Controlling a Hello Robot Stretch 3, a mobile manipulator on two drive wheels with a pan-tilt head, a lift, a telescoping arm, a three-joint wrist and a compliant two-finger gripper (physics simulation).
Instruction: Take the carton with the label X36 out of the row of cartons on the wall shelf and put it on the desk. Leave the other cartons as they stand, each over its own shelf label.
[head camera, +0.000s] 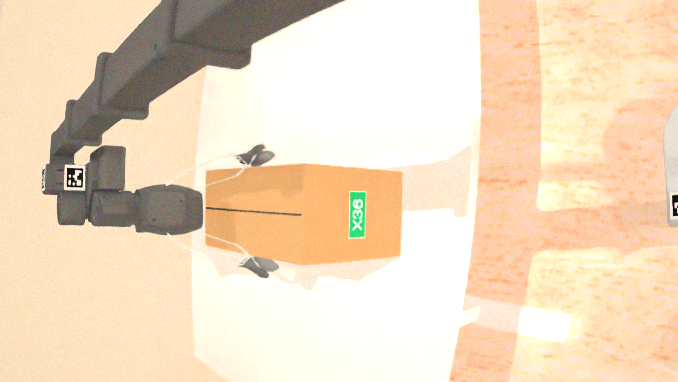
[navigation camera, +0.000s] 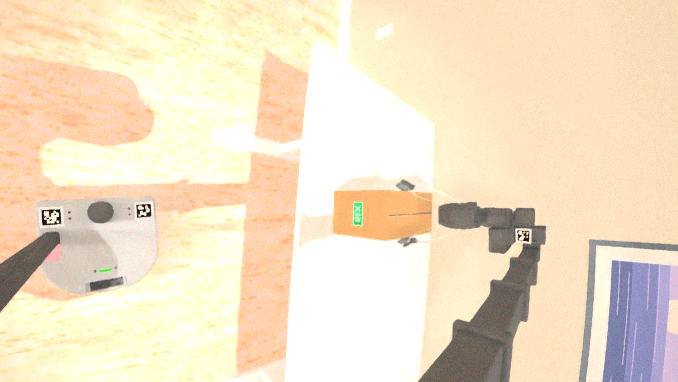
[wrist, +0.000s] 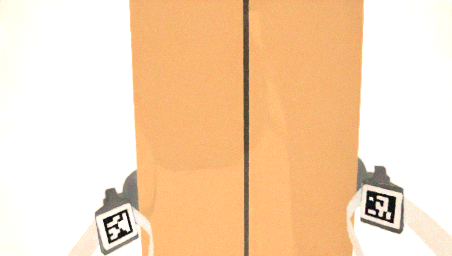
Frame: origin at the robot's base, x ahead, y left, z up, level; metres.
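Seen in the pictures: robot's base at its link origin: (navigation camera: 100, 210).
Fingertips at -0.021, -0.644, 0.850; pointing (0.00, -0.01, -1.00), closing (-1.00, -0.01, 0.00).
Offsets run from my fingertips to a thing's top centre, as dx, dy, dz. Level surfaces: height alone.
The orange-brown carton @[+0.000, +0.002, +0.051] (head camera: 300, 190) (navigation camera: 370, 225) (wrist: 200, 100) labelled X36 is upright over the white desk @[dz -0.129] (head camera: 325, 330) (navigation camera: 360, 300), by the wall. Its green label @[+0.009, +0.126, -0.024] (head camera: 357, 215) (navigation camera: 358, 214) faces up in the head view, and a dark seam runs along its other visible face. Its shadow lies close beside it; whether its base touches the desk cannot be told. My gripper (head camera: 259, 211) (navigation camera: 406, 213) (wrist: 241, 180) is shut on this carton, one fingertip against each side. The wall shelf and the other cartons do not show.
The arm (head camera: 135, 65) (navigation camera: 490, 320) reaches along the wall (head camera: 75, 300) (navigation camera: 525, 100). My base (navigation camera: 132, 240) stands on the wood floor @[dz -0.850] (head camera: 600, 280) (navigation camera: 190, 300), apart from the desk's front edge. A framed picture (navigation camera: 590, 300) hangs on the wall.
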